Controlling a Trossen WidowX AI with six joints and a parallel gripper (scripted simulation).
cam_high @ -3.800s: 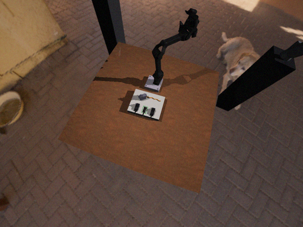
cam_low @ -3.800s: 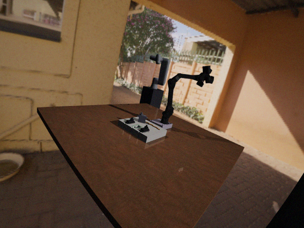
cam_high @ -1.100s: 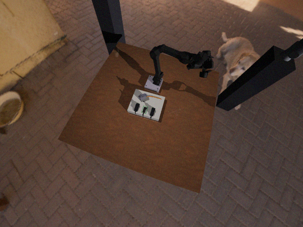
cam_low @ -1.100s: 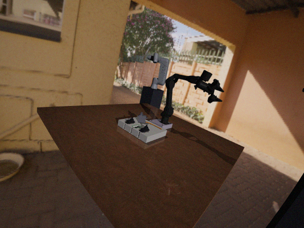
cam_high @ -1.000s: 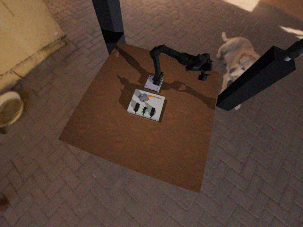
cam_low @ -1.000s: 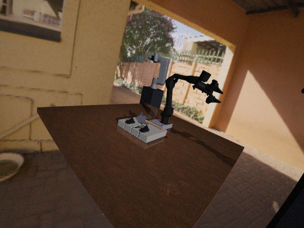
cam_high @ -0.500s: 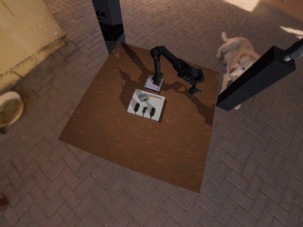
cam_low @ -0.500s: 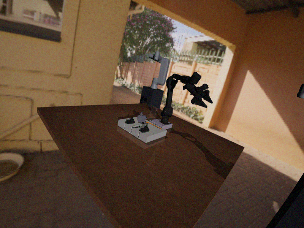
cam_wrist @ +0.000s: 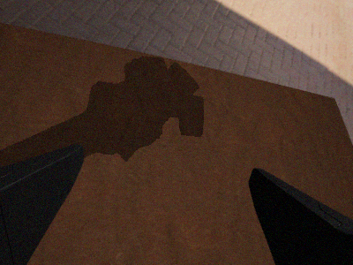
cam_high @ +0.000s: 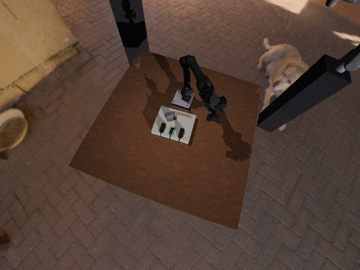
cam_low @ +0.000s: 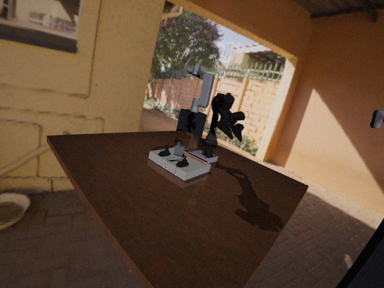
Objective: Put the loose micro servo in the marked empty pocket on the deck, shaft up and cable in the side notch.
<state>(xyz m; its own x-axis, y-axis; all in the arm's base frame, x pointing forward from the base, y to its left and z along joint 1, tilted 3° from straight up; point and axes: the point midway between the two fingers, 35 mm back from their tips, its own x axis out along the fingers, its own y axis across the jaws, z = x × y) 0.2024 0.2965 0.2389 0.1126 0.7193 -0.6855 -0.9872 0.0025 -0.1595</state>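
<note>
Right now the grey deck is 2 cm ahead of my gripper tip, 31 cm to the right of it and 25 cm below it.
</note>
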